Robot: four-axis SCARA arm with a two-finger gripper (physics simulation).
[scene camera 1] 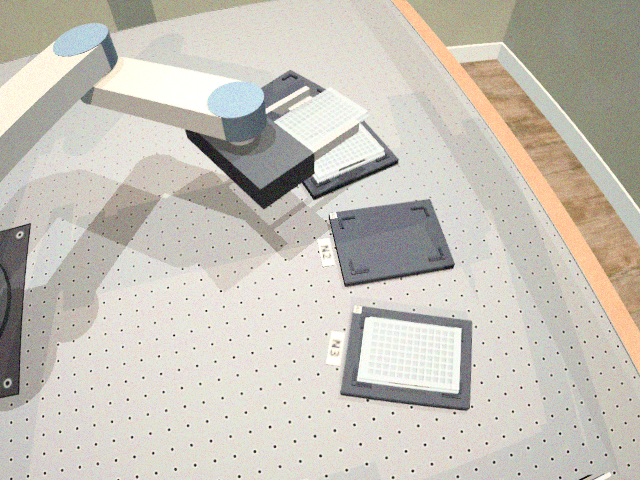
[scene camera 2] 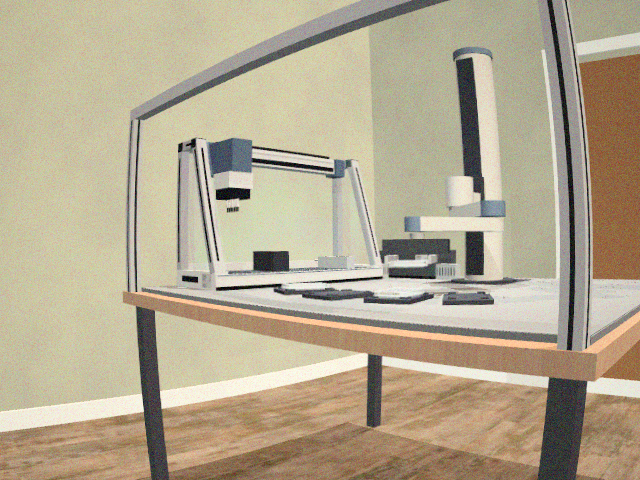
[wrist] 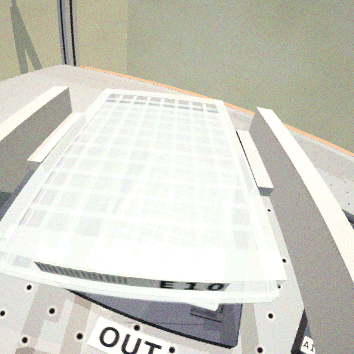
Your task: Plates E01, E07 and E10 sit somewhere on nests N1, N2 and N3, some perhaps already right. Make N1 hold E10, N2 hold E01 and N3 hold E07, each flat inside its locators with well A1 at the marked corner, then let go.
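Places are measured from the arm's base along level axes (x ahead, y left, z up), in metres.
Pixels of known places: gripper, between the fingertips: point(scene camera 1: 331, 108) point(scene camera 2: 407, 259) point(wrist: 159, 110).
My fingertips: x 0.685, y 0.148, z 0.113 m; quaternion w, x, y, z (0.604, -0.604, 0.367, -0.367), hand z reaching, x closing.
Behind a point stands the place of what it marks.
My gripper point(scene camera 1: 333, 106) {x 0.685, y 0.148, z 0.113 m} point(scene camera 2: 408, 263) {x 0.685, y 0.148, z 0.113 m} point(wrist: 159, 110) {x 0.685, y 0.148, z 0.113 m} is shut on plate E10 point(scene camera 1: 323, 119) {x 0.667, y 0.131, z 0.108 m} point(wrist: 145, 185) {x 0.637, y 0.123, z 0.109 m}, gripping its long sides. E10 looks level, raised above nest N1 point(scene camera 1: 356, 174) {x 0.708, y 0.079, z 0.025 m} point(scene camera 2: 398, 300) {x 0.767, y 0.183, z 0.022 m} and partly over the OUT nest. Another plate point(scene camera 1: 356, 149) {x 0.721, y 0.120, z 0.038 m} point(scene camera 2: 400, 292) {x 0.749, y 0.175, z 0.039 m} lies on N1; its name is unreadable and the gripper hides part of it. Nest N2 point(scene camera 1: 390, 242) {x 0.715, y -0.057, z 0.025 m} point(scene camera 2: 336, 295) {x 0.784, y -0.001, z 0.025 m} holds no plate. Nest N3 point(scene camera 1: 352, 361) {x 0.608, y -0.211, z 0.025 m} holds a plate point(scene camera 1: 410, 353) {x 0.679, y -0.226, z 0.037 m} point(scene camera 2: 305, 286) {x 0.710, y -0.195, z 0.034 m} that looks flat; its name cannot be read. E10's well A1 cannot be made out.
The OUT nest point(scene camera 1: 294, 80) {x 0.670, y 0.348, z 0.025 m} point(scene camera 2: 467, 298) {x 0.678, y 0.319, z 0.025 m} point(wrist: 165, 317) is beyond N1, with its OUT label point(wrist: 127, 340) {x 0.603, y 0.112, z 0.015 m} in the wrist view. A gantry machine point(scene camera 2: 289, 157) {x 0.398, y -0.622, z 0.493 m} with a black box point(scene camera 2: 270, 260) {x 0.565, y -0.533, z 0.100 m} stands beside the work area. The arm's column point(scene camera 2: 493, 155) {x 0.028, y 0.069, z 0.471 m} and an enclosure post point(scene camera 2: 571, 180) {x 1.044, y 0.707, z 0.235 m} rise at the right.
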